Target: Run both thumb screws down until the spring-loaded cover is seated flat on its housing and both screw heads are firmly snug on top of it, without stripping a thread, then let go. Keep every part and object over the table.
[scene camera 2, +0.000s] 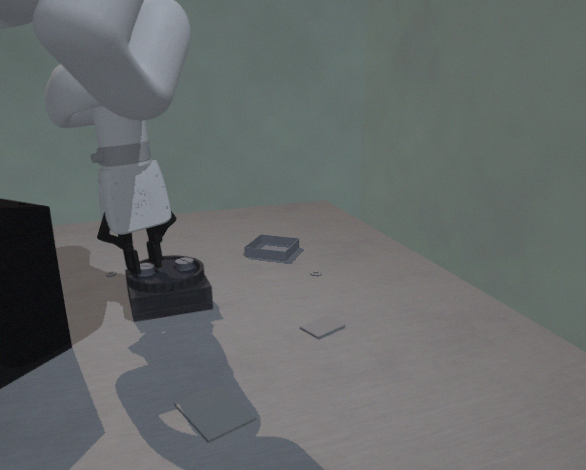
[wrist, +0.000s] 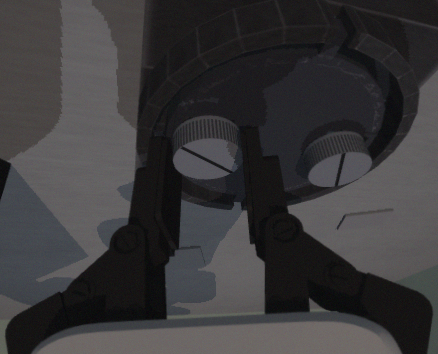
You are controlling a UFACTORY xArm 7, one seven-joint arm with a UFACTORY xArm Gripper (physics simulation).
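Places are measured from the arm's base along level axes (x ahead, y left, z up), in centimetres.
Where they show: gripper, fingertip midpoint: [scene camera 2: 146,269] [wrist: 208,153].
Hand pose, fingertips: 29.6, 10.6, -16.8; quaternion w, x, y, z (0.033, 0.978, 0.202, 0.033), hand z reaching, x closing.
Each offset is from my fingertips to the top centre of the thing, as dx, dy, dz.
The dark housing @[+3.1, +0.4, -0.4] [scene camera 2: 172,301] stands on the table with the round cover @[+3.1, +0.4, -0.6] [scene camera 2: 167,274] [wrist: 320,95] inside its raised ring. One thumb screw @[-0.1, +0.2, +0.6] [scene camera 2: 146,270] [wrist: 206,150], with a knurled silver head and a slot, sits between the fingers. The other thumb screw @[+6.3, +0.6, +0.6] [scene camera 2: 184,264] [wrist: 339,161] stands free on the cover's other side. My gripper [scene camera 2: 146,267] [wrist: 208,153] points down over the housing and is shut on the first screw's head. Both heads stand above the cover. Whether the cover is seated flat cannot be told.
A grey open tray @[+26.4, +17.8, -4.0] [scene camera 2: 288,254] lies behind and to the right, with a small ring @[+30.7, +3.2, -5.8] [scene camera 2: 316,271] near it. Another small ring @[-6.5, +14.9, -5.8] [scene camera 2: 111,272] lies left of the housing. Two flat plates @[+24.2, -16.7, -5.7] [scene camera 2: 323,327] @[+5.4, -31.3, -5.7] [scene camera 2: 215,412] lie nearer the camera. A large black box [scene camera 2: 30,295] stands at left.
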